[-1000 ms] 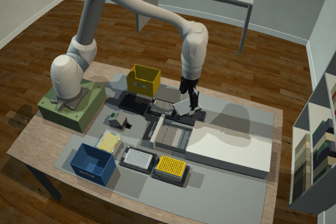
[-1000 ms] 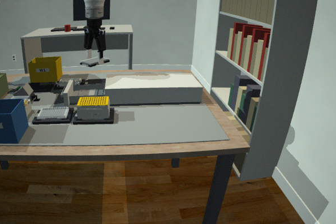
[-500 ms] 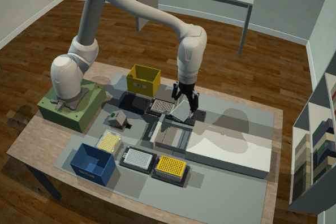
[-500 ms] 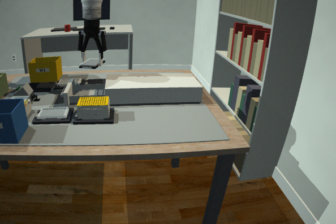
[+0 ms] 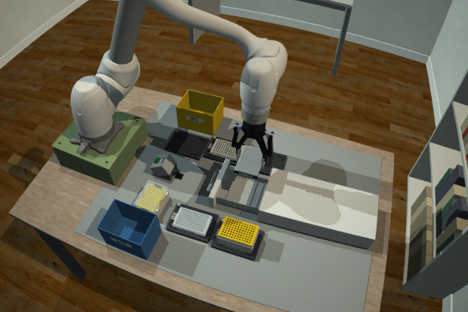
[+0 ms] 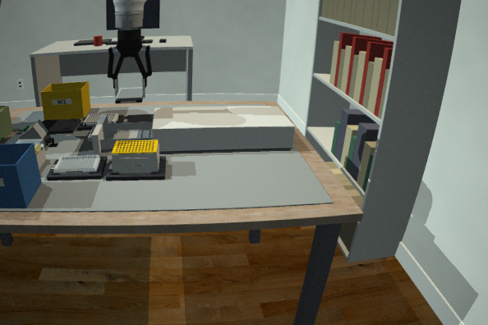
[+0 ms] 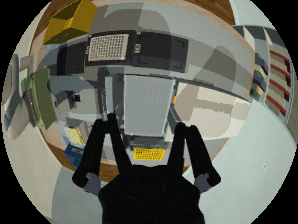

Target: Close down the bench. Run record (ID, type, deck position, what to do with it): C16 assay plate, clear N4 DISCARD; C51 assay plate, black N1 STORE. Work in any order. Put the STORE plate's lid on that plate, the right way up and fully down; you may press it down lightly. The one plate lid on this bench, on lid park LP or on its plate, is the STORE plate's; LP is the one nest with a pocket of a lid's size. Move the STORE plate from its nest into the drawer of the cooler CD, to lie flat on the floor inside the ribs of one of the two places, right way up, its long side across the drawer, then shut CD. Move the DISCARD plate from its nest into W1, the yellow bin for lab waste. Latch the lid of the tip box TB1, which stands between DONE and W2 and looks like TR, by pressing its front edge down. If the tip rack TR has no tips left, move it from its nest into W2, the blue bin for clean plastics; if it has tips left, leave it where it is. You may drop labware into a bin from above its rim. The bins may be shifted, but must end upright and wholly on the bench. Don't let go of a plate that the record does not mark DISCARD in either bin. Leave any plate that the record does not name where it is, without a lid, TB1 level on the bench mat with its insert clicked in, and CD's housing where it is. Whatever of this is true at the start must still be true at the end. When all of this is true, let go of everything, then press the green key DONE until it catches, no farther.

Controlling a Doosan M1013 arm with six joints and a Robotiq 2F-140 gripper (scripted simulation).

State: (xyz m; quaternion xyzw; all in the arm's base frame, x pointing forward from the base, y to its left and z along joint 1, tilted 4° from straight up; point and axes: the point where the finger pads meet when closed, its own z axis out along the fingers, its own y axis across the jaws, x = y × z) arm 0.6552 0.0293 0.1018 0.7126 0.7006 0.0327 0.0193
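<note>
Right now my hand is 30 mm short of the cooler drawer, 50 mm to the left of it and 140 mm above it. Round my hand: cooler CD 160 mm ahead, 50 mm to the right, 130 mm below; black plate 20 mm below; grey plate lid 10 mm below.
</note>
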